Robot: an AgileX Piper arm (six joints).
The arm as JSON. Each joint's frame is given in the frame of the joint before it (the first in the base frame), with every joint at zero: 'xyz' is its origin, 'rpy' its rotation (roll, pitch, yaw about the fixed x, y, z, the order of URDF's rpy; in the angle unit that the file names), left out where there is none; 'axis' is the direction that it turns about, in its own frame. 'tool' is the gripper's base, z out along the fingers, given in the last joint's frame.
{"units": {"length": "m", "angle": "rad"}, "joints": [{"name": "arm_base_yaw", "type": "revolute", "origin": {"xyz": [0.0, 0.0, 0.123]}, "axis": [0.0, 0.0, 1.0]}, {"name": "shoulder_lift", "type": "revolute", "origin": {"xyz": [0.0, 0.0, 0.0]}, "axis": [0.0, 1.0, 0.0]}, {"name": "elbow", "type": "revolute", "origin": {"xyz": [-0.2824, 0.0, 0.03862]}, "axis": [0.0, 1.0, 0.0]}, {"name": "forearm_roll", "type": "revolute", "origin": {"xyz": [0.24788, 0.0, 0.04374]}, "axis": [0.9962, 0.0, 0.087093]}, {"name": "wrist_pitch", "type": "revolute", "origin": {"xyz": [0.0, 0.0, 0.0]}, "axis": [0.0, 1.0, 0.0]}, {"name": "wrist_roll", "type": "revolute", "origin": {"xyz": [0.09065, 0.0, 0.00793]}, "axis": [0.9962, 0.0, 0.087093]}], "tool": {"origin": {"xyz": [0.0, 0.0, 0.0], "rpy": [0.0, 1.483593, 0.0]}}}
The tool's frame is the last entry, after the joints.
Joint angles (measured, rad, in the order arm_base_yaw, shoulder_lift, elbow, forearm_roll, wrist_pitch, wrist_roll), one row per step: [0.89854, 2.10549, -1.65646, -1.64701, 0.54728, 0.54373]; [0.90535, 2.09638, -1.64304, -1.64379, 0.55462, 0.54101]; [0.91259, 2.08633, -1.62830, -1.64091, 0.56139, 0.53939]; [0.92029, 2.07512, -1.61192, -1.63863, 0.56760, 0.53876]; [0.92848, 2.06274, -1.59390, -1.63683, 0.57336, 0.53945]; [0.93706, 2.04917, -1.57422, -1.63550, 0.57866, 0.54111]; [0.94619, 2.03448, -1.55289, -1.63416, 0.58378, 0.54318]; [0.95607, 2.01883, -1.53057, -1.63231, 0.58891, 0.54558]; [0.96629, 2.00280, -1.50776, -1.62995, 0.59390, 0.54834]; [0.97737, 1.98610, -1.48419, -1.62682, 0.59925, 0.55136]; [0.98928, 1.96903, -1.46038, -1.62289, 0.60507, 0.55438]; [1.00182, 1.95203, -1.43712, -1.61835, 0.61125, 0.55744]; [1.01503, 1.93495, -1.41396, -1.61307, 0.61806, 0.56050]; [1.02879, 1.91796, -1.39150, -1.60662, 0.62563, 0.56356]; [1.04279, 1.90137, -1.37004, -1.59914, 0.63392, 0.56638]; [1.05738, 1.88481, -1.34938, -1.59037, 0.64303, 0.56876]
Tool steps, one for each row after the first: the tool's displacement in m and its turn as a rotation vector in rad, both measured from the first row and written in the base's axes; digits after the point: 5 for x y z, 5 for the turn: [-0.00372, -0.00023, 0.00026, -0.00518, 0.00180, -0.00045]; [-0.00775, -0.00052, 0.00056, -0.00982, 0.00408, -0.00011]; [-0.01215, -0.00090, 0.00089, -0.01424, 0.00666, 0.00117]; [-0.01692, -0.00140, 0.00127, -0.01809, 0.00966, 0.00317]; [-0.02203, -0.00208, 0.00167, -0.02167, 0.01299, 0.00589]; [-0.02751, -0.00293, 0.00205, -0.02532, 0.01676, 0.00921]; [-0.03339, -0.00385, 0.00250, -0.02850, 0.02094, 0.01299]; [-0.03943, -0.00487, 0.00290, -0.03121, 0.02566, 0.01692]; [-0.04584, -0.00595, 0.00329, -0.03352, 0.03089, 0.02100]; [-0.05255, -0.00706, 0.00368, -0.03548, 0.03641, 0.02514]; [-0.05940, -0.00812, 0.00413, -0.03688, 0.04193, 0.02930]; [-0.06642, -0.00923, 0.00456, -0.03800, 0.04762, 0.03324]; [-0.07353, -0.01036, 0.00506, -0.03830, 0.05354, 0.03653]; [-0.08055, -0.01154, 0.00559, -0.03809, 0.05955, 0.03904]; [-0.08766, -0.01273, 0.00624, -0.03731, 0.06569, 0.04097]
